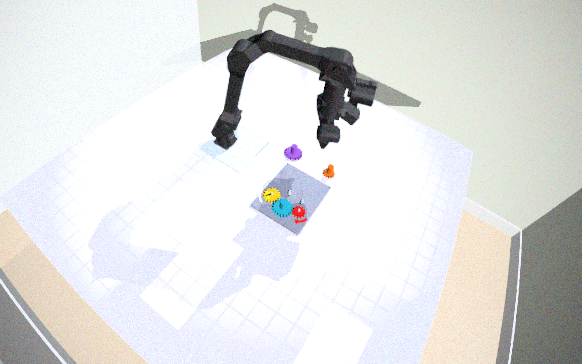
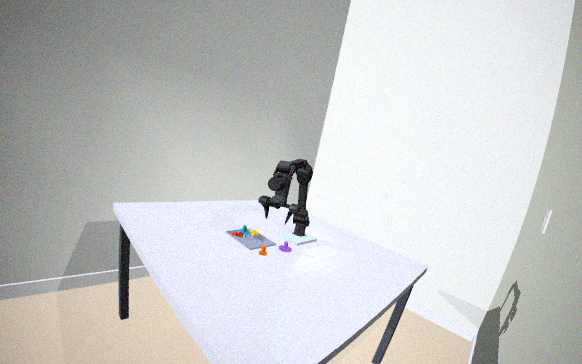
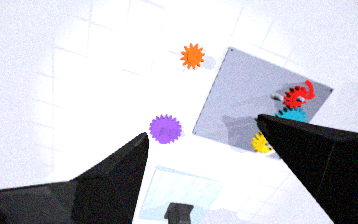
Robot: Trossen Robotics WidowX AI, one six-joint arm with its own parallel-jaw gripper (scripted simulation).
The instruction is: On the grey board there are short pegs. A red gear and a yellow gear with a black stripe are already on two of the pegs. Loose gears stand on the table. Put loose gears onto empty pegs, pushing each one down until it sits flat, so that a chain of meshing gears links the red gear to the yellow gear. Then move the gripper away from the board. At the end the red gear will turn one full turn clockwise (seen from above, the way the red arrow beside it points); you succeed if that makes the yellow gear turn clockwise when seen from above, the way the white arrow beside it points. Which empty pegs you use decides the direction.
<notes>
My gripper is open and holds nothing. Further things: a purple gear.
My gripper shows as well in image 3.
</notes>
